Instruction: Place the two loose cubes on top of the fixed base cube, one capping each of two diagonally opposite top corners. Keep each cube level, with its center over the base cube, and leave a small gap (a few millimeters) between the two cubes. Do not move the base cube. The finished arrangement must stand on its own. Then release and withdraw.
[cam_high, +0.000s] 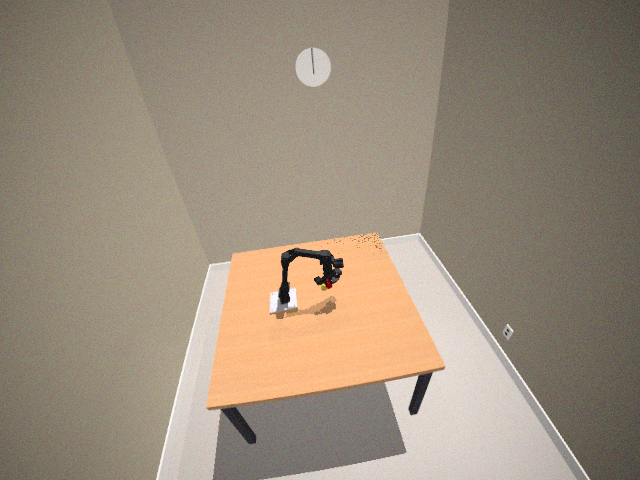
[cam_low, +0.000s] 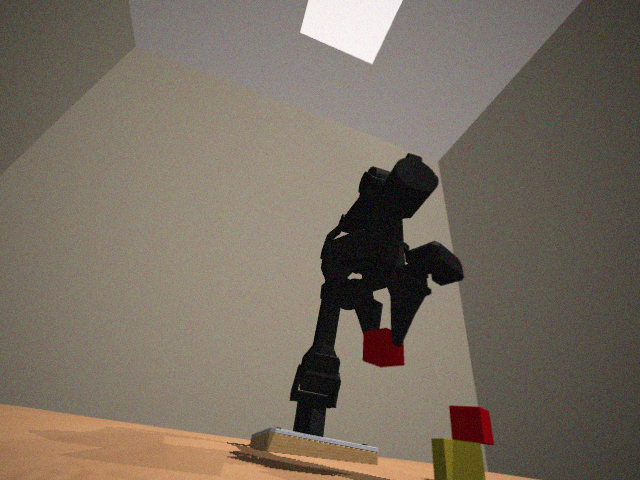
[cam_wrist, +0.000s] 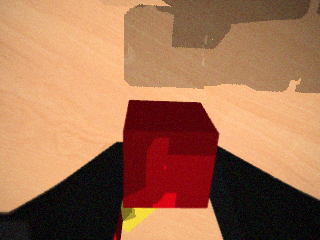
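Right now my gripper tip is 10 cm to the right of the yellow cube, 10 cm above it and 1 cm past it. Round my gripper tip: red cube right at my gripper tip.
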